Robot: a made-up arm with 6 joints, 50 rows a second.
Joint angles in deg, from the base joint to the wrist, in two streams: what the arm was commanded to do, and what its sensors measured. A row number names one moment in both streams.
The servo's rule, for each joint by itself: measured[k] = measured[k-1] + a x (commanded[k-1-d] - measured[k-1]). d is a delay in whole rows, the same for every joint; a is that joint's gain. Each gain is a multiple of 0.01, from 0.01 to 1. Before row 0 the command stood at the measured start. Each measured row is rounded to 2 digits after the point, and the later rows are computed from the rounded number. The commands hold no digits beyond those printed.
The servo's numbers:
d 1
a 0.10 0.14 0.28 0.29 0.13 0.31
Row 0, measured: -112.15 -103.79 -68.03 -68.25 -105.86 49.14
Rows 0 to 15, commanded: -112.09 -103.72 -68.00 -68.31 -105.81 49.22; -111.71 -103.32 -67.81 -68.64 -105.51 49.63; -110.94 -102.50 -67.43 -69.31 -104.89 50.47; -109.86 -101.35 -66.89 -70.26 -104.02 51.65; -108.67 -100.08 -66.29 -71.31 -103.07 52.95; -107.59 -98.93 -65.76 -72.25 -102.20 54.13; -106.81 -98.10 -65.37 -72.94 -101.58 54.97; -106.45 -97.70 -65.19 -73.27 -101.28 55.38; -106.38 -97.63 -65.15 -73.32 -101.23 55.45; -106.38 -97.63 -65.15 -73.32 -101.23 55.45; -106.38 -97.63 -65.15 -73.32 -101.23 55.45; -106.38 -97.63 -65.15 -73.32 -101.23 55.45; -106.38 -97.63 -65.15 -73.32 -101.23 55.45; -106.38 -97.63 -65.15 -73.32 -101.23 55.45; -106.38 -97.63 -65.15 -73.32 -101.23 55.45; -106.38 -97.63 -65.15 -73.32 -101.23 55.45
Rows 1 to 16, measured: -112.15 -103.79 -68.03 -68.25 -105.86 49.14; -112.14 -103.78 -68.02 -68.27 -105.85 49.16; -112.10 -103.72 -67.96 -68.38 -105.81 49.31; -111.98 -103.55 -67.81 -68.65 -105.69 49.67; -111.77 -103.24 -67.55 -69.12 -105.47 50.28; -111.46 -102.80 -67.20 -69.76 -105.16 51.11; -111.07 -102.26 -66.80 -70.48 -104.78 52.05; -110.64 -101.68 -66.40 -71.19 -104.36 52.96; -110.22 -101.12 -66.06 -71.79 -103.96 53.71; -109.84 -100.63 -65.81 -72.23 -103.61 54.25; -109.49 -100.21 -65.63 -72.55 -103.30 54.62; -109.18 -99.85 -65.50 -72.77 -103.03 54.88; -108.90 -99.54 -65.40 -72.93 -102.80 55.06; -108.65 -99.27 -65.33 -73.04 -102.60 55.18; -108.42 -99.04 -65.28 -73.12 -102.42 55.26; -108.22 -98.84 -65.24 -73.18 -102.27 55.32
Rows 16 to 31, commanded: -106.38 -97.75 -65.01 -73.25 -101.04 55.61; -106.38 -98.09 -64.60 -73.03 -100.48 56.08; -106.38 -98.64 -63.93 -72.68 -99.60 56.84; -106.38 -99.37 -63.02 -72.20 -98.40 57.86; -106.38 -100.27 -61.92 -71.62 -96.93 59.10; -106.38 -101.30 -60.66 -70.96 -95.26 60.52; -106.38 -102.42 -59.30 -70.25 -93.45 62.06; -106.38 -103.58 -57.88 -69.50 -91.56 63.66; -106.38 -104.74 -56.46 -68.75 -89.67 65.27; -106.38 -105.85 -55.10 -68.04 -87.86 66.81; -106.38 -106.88 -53.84 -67.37 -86.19 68.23; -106.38 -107.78 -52.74 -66.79 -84.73 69.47; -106.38 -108.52 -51.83 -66.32 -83.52 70.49; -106.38 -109.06 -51.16 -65.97 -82.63 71.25; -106.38 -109.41 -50.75 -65.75 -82.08 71.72; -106.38 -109.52 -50.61 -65.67 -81.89 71.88
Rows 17 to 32, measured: -108.04 -98.67 -65.21 -73.22 -102.13 55.36; -107.87 -98.54 -65.15 -73.23 -101.99 55.44; -107.72 -98.48 -65.00 -73.17 -101.79 55.64; -107.59 -98.50 -64.70 -73.03 -101.51 56.01; -107.47 -98.62 -64.23 -72.79 -101.11 56.58; -107.36 -98.85 -63.58 -72.45 -100.57 57.36; -107.26 -99.19 -62.76 -72.02 -99.88 58.34; -107.17 -99.64 -61.79 -71.51 -99.04 59.49; -107.09 -100.19 -60.70 -70.93 -98.07 60.78; -107.02 -100.83 -59.51 -70.30 -96.98 62.17; -106.96 -101.53 -58.28 -69.64 -95.79 63.61; -106.90 -102.28 -57.04 -68.98 -94.54 65.04; -106.85 -103.05 -55.84 -68.34 -93.26 66.41; -106.80 -103.82 -54.72 -67.75 -91.99 67.67; -106.76 -104.55 -53.72 -67.23 -90.77 68.78; -106.72 -105.23 -52.89 -66.80 -89.64 69.69
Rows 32 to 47, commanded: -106.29 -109.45 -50.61 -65.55 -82.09 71.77; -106.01 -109.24 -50.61 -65.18 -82.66 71.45; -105.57 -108.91 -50.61 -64.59 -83.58 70.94; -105.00 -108.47 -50.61 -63.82 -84.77 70.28; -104.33 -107.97 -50.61 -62.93 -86.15 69.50; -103.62 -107.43 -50.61 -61.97 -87.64 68.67; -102.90 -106.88 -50.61 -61.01 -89.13 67.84; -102.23 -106.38 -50.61 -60.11 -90.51 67.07; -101.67 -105.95 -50.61 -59.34 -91.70 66.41; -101.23 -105.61 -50.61 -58.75 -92.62 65.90; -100.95 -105.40 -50.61 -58.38 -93.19 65.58; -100.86 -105.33 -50.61 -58.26 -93.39 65.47; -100.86 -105.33 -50.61 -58.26 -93.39 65.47; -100.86 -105.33 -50.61 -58.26 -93.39 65.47; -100.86 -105.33 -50.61 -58.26 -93.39 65.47; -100.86 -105.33 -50.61 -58.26 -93.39 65.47
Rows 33 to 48, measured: -106.69 -105.83 -52.25 -66.47 -88.63 70.37; -106.65 -106.34 -51.79 -66.20 -87.78 70.80; -106.59 -106.75 -51.46 -65.90 -87.11 71.00; -106.49 -107.05 -51.22 -65.52 -86.65 70.98; -106.34 -107.25 -51.05 -65.03 -86.41 70.76; -106.14 -107.35 -50.93 -64.42 -86.38 70.37; -105.89 -107.36 -50.84 -63.71 -86.54 69.84; -105.59 -107.29 -50.78 -62.93 -86.88 69.22; -105.25 -107.16 -50.73 -62.11 -87.35 68.55; -104.89 -106.99 -50.70 -61.31 -87.92 67.89; -104.52 -106.80 -50.67 -60.57 -88.53 67.27; -104.16 -106.60 -50.65 -59.93 -89.14 66.75; -103.83 -106.42 -50.64 -59.45 -89.69 66.35; -103.53 -106.27 -50.63 -59.10 -90.17 66.08; -103.26 -106.14 -50.62 -58.86 -90.59 65.89; -103.02 -106.03 -50.62 -58.69 -90.95 65.76
